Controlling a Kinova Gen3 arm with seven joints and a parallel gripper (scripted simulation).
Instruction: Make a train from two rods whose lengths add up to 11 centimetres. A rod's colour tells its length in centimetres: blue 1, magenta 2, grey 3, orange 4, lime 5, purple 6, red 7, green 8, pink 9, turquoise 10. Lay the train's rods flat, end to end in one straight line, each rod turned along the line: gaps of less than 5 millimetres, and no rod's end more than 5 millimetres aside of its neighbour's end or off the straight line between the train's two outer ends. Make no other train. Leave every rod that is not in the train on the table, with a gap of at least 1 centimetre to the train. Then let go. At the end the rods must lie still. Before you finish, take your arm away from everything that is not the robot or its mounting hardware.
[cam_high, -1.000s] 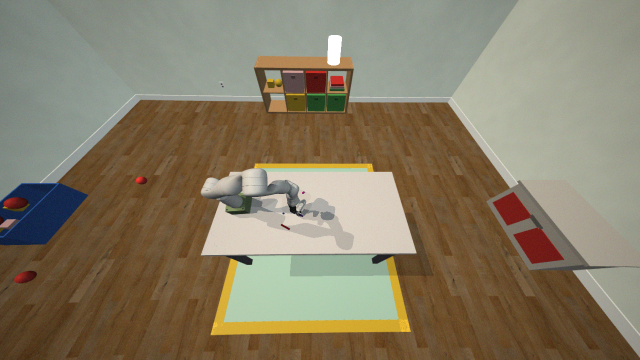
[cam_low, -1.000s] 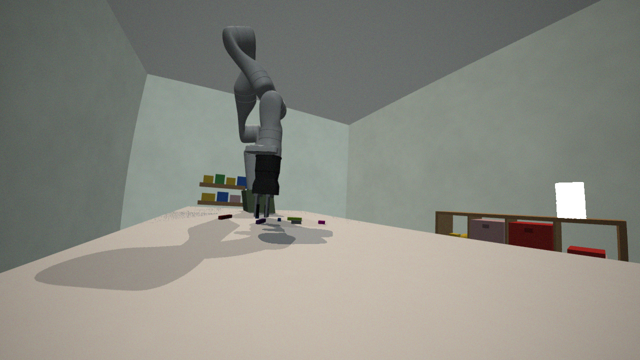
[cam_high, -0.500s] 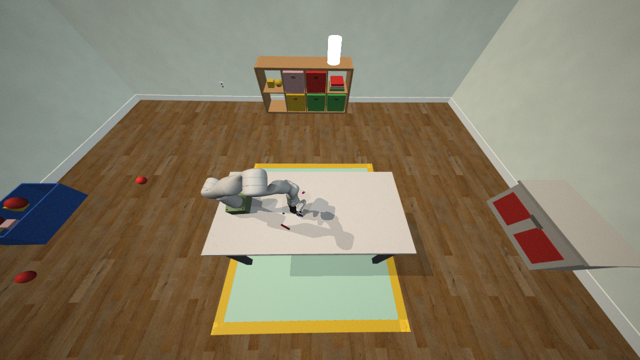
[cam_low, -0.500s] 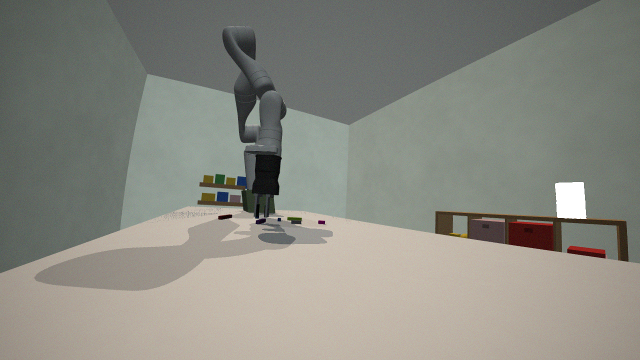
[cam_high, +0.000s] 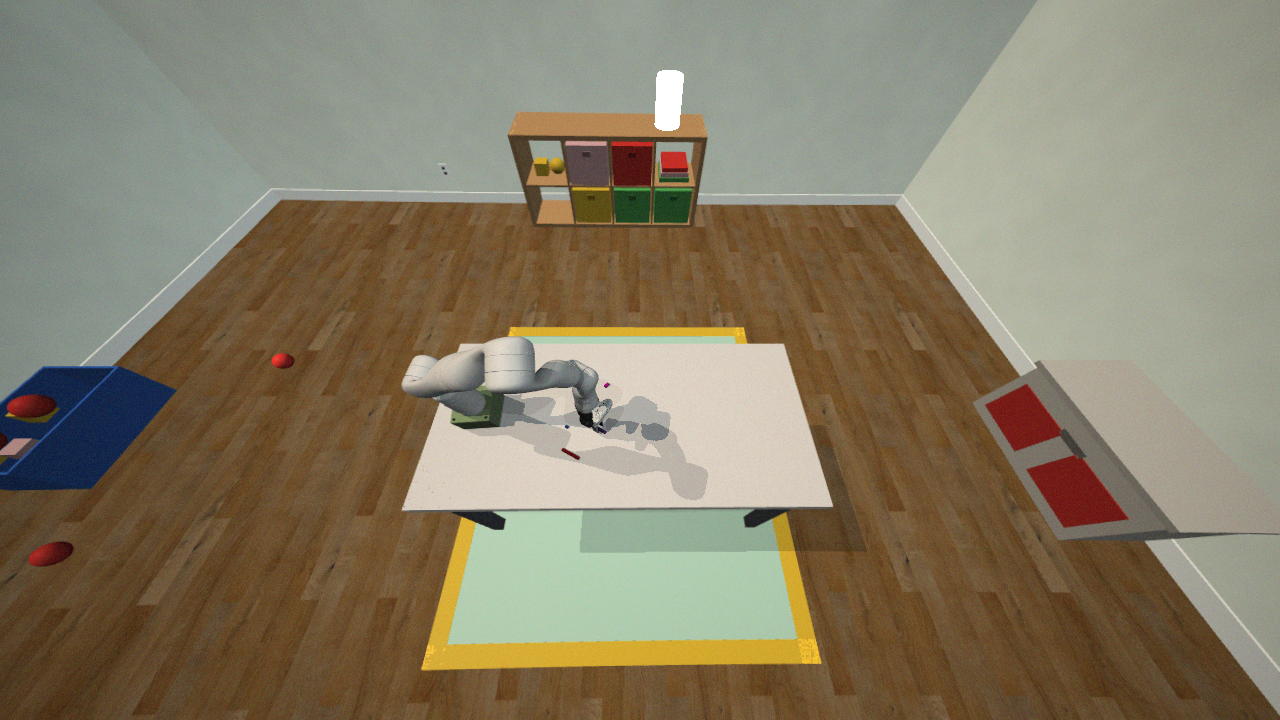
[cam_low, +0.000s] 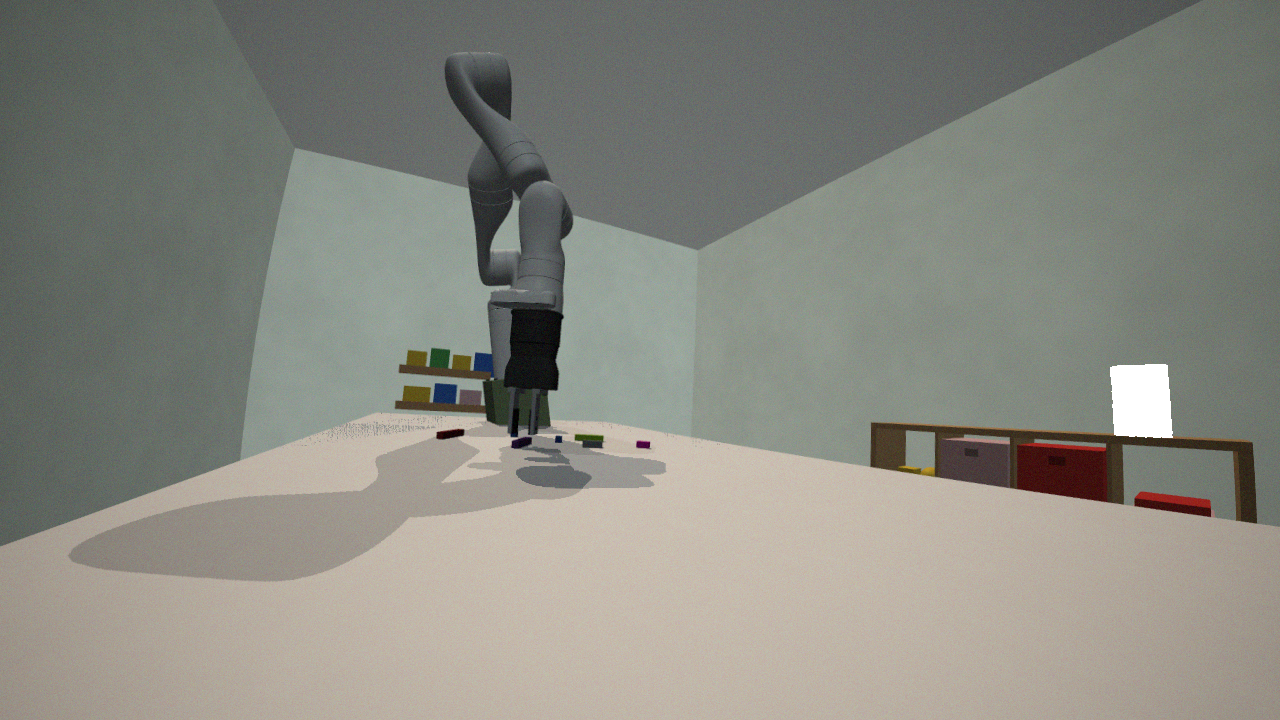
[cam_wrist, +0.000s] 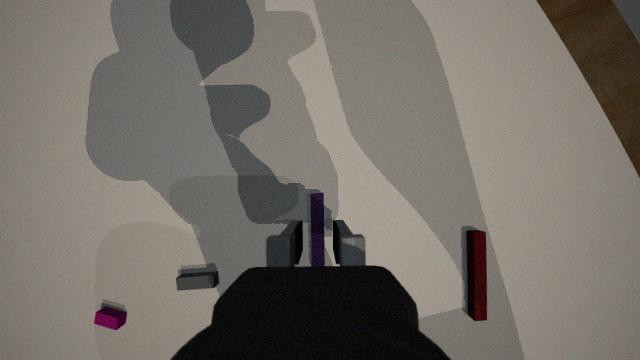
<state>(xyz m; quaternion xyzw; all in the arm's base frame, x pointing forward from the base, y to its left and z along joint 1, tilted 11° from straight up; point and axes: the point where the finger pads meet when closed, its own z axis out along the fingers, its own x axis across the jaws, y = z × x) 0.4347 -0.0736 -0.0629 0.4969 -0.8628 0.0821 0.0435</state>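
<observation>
My gripper is now 30 mm above the purple rod. Also, from my hand: small blue rod 70 mm to the left, 50 mm behind, 30 mm below; grey rod 100 mm to the left, 30 mm below, 20 mm ahead; red rod 100 mm behind, 90 mm to the right, 30 mm below.
</observation>
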